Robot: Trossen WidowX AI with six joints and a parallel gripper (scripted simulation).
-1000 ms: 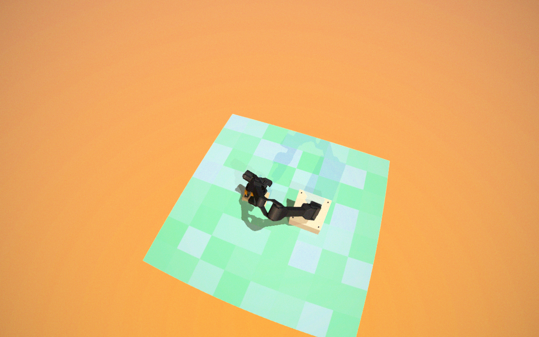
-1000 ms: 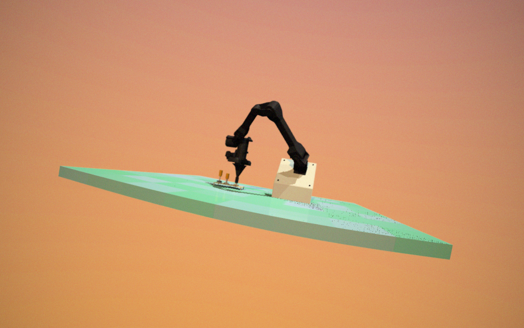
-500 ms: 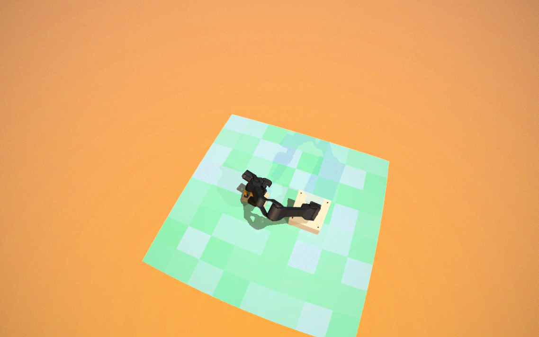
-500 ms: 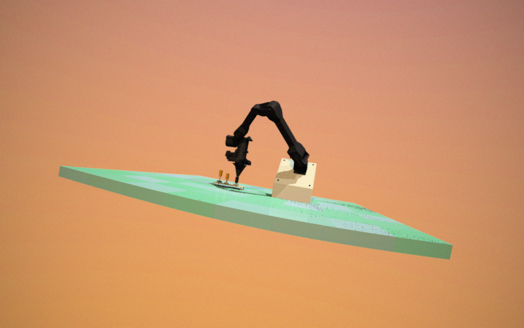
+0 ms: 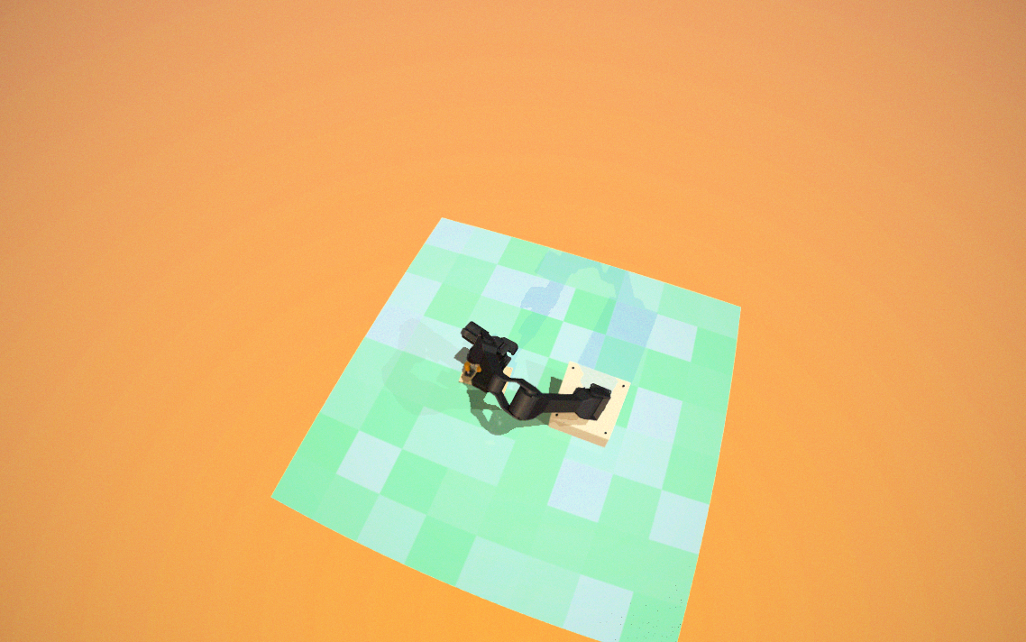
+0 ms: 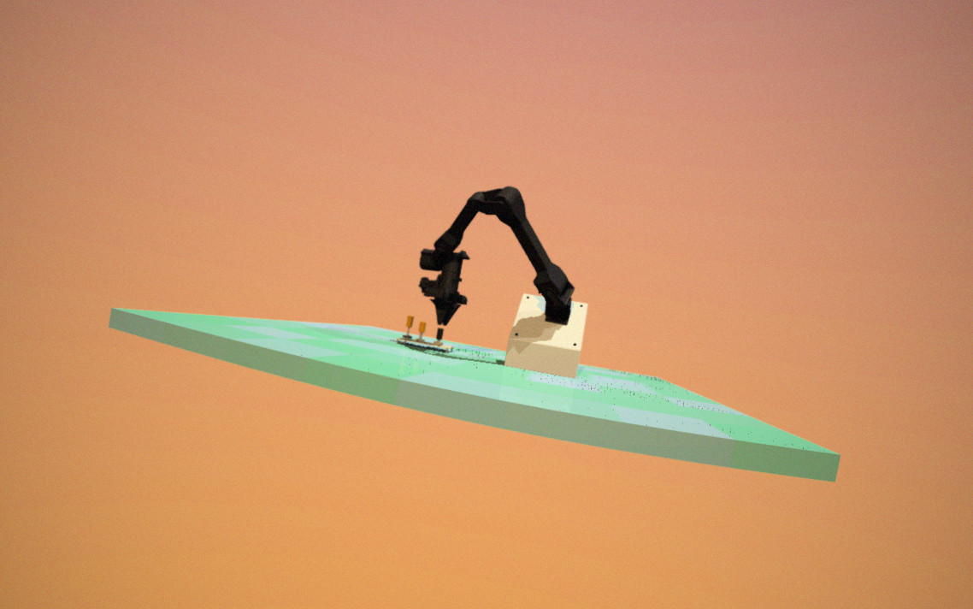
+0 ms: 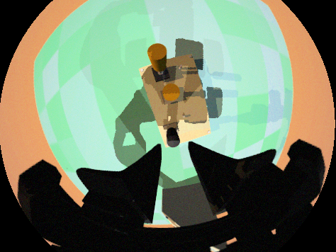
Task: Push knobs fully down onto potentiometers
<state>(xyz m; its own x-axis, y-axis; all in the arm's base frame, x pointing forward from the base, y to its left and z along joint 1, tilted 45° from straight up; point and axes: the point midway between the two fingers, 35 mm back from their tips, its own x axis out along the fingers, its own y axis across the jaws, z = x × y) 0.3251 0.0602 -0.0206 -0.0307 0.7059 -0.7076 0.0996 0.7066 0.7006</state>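
Now: the black knob 30 mm below my gripper tip. The rest, counted from my gripper tip: orange knob: 100 mm ahead, 10 mm below.
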